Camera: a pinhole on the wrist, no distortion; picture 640 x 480 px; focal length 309.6 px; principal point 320.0 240.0 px. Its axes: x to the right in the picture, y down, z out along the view. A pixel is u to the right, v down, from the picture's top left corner.
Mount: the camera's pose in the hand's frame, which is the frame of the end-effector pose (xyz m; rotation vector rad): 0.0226 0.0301 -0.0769 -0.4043 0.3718 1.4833
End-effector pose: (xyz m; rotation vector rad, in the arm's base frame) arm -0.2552 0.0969 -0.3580 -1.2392 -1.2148 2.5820
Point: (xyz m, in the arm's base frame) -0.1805 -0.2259 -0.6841
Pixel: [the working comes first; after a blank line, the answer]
In the camera's frame: 0.3275 -0.0137 0.3013

outside the picture
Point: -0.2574 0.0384 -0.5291
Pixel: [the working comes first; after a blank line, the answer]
In the camera's frame: 0.0873 -0.0663 0.1030

582.5 40.6
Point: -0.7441 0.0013 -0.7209
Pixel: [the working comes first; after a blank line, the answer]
In the camera's frame: -0.0095 -0.5182 0.3509

outside the picture
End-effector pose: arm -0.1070 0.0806 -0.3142 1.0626 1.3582 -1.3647
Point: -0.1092 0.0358 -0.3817
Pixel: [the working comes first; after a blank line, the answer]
In the camera's frame: -0.0709 -0.0497 0.0963

92.0 80.2
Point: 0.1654 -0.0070 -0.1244
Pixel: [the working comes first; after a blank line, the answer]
In the camera's frame: 0.0708 0.2670 0.2482

outside the picture
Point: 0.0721 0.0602 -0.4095
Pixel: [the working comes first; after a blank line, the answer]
In the camera's frame: 0.0991 -0.0279 0.1659

505.0 188.0
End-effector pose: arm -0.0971 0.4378 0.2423 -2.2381 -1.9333 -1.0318
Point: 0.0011 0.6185 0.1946
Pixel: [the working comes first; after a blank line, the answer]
In the camera's frame: -0.1102 -0.1233 0.2026

151.5 51.6
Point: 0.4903 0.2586 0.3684
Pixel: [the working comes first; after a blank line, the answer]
In the camera's frame: 0.4206 0.1278 0.4353

619.2 330.9
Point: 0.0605 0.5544 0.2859
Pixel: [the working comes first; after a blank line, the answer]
In the camera's frame: 0.0142 -0.1048 0.1909

343.1 70.1
